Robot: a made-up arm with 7 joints.
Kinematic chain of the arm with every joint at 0, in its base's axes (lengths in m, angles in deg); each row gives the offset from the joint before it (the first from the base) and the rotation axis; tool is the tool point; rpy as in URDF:
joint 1: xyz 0 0 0.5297 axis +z
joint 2: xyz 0 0 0 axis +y
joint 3: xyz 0 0 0.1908 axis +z
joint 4: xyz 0.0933 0 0 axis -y
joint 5: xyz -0.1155 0 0.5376 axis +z
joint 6: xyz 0 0 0 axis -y
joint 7: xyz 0.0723 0 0 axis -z
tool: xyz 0 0 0 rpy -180 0 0
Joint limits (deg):
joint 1: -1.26..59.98
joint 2: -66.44..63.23
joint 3: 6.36..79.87
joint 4: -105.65..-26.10
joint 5: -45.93..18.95
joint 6: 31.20..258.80
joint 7: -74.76..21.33
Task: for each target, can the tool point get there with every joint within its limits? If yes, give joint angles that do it. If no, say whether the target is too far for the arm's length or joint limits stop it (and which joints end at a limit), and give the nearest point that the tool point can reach.
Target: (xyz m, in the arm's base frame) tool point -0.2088 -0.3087 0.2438
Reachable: no: joint limits stop it (at a limit: joint 1, joint 2, joint 3, joint 4, joint 5) | nearest point -0.4639 -0.4469 0.8066 | short by 0.633 m
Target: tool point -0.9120 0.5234 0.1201
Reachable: no: too far | nearest point -0.4704 0.5089 0.3764 | short by 0.511 m
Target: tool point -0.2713 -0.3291 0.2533
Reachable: no: joint limits stop it (at a limit: joint 1, joint 2, joint 3, joint 4, joint 5) | nearest point -0.4650 -0.4504 0.8054 | short by 0.598 m
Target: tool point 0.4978 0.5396 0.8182
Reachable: yes | joints 24.36 11.69 25.82 -78.25 -31.35 82.00 -66.33
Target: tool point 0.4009 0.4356 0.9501
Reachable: yes | joints 18.07 2.28 30.59 -82.36 3.85 200.11 0.31
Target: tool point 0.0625 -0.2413 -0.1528
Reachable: no: joint limits stop it (at a limit: joint 1, joint 2, joint 3, joint 4, joint 6) | nearest point 0.3895 0.0274 -0.0192 | short by 0.444 m
